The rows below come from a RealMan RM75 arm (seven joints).
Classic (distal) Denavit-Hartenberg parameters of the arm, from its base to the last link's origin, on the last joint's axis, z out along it. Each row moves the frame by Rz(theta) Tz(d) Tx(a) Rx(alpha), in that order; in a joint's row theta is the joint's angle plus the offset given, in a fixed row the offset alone. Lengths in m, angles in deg.
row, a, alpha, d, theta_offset
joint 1, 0.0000, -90.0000, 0.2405, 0.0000
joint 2, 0.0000, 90.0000, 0.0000, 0.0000
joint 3, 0.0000, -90.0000, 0.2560, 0.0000
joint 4, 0.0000, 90.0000, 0.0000, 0.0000
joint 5, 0.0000, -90.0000, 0.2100, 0.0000
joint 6, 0.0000, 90.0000, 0.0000, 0.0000
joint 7, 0.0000, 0.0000, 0.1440, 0.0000
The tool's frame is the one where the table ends.
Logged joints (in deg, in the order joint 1, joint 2, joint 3, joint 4, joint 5, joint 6, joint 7), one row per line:
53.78, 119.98, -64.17, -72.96, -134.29, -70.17, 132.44
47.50, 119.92, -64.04, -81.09, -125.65, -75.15, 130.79
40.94, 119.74, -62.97, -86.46, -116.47, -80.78, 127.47
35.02, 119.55, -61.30, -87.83, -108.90, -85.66, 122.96
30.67, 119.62, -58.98, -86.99, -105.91, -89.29, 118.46
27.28, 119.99, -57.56, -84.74, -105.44, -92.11, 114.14
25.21, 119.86, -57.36, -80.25, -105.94, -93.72, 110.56
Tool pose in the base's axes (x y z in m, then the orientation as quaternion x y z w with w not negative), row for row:
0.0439, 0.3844, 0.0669, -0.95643, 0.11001, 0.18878, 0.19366
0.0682, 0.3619, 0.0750, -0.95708, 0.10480, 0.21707, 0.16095
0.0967, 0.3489, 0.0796, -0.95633, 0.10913, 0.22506, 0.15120
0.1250, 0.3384, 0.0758, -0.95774, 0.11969, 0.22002, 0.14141
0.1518, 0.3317, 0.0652, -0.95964, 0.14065, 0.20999, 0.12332
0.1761, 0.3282, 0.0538, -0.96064, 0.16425, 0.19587, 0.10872
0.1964, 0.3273, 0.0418, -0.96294, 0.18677, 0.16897, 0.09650
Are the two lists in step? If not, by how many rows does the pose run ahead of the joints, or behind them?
The pose runs 2 rows ahead of the joints: the pose in row i belongs to the joints in row i + 2.
